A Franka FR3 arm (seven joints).
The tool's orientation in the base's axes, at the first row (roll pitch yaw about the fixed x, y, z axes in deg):
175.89, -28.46, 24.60
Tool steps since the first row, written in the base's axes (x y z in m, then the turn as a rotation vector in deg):
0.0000, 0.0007, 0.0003, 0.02, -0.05, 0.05
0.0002, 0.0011, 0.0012, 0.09, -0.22, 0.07
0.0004, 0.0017, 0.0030, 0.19, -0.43, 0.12
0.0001, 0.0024, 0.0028, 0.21, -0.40, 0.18
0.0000, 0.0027, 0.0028, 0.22, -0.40, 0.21
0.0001, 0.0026, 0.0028, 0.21, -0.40, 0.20
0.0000, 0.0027, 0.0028, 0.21, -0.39, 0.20
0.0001, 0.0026, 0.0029, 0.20, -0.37, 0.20
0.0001, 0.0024, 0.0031, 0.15, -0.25, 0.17
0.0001, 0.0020, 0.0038, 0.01, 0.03, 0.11
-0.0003, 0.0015, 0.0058, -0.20, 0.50, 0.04
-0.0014, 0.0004, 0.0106, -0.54, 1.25, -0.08
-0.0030, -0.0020, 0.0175, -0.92, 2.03, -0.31
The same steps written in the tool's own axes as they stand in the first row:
0.0004, -0.0006, -0.0002, 0.02, 0.06, -0.04
0.0011, -0.0009, -0.0008, 0.02, 0.24, -0.05
0.0024, -0.0012, -0.0022, 0.05, 0.48, -0.07
0.0023, -0.0020, -0.0021, 0.11, 0.46, -0.11
0.0023, -0.0023, -0.0021, 0.13, 0.47, -0.14
0.0024, -0.0022, -0.0021, 0.12, 0.46, -0.13
0.0023, -0.0023, -0.0021, 0.12, 0.45, -0.13
0.0024, -0.0022, -0.0022, 0.12, 0.43, -0.13
0.0024, -0.0020, -0.0024, 0.11, 0.30, -0.11
0.0026, -0.0016, -0.0030, 0.07, -0.02, -0.09
0.0031, -0.0011, -0.0050, 0.04, -0.53, -0.06
0.0041, -0.0002, -0.0099, -0.01, -1.36, -0.01
0.0052, 0.0018, -0.0170, -0.14, -2.24, 0.12

